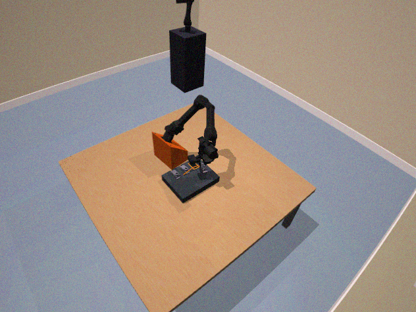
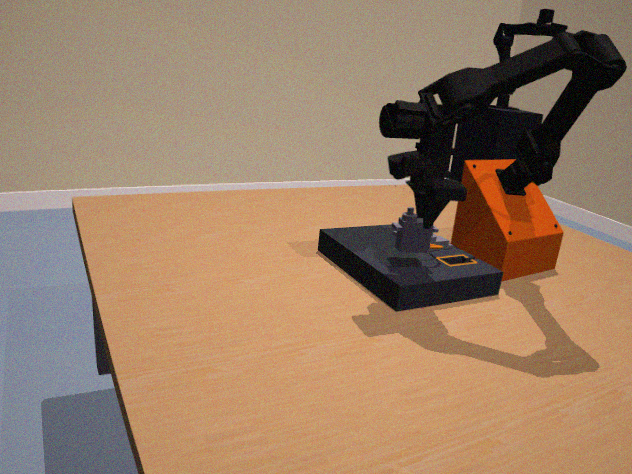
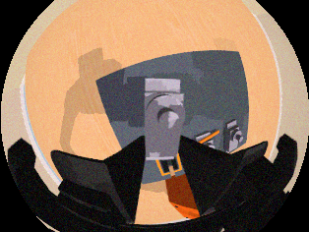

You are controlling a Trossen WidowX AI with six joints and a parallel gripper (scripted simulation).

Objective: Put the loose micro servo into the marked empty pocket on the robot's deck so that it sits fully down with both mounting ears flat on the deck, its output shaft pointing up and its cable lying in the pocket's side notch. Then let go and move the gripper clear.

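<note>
My gripper tip is 10 cm above the dark deck, 7 cm to the left of it and 1 cm short of it.
</note>
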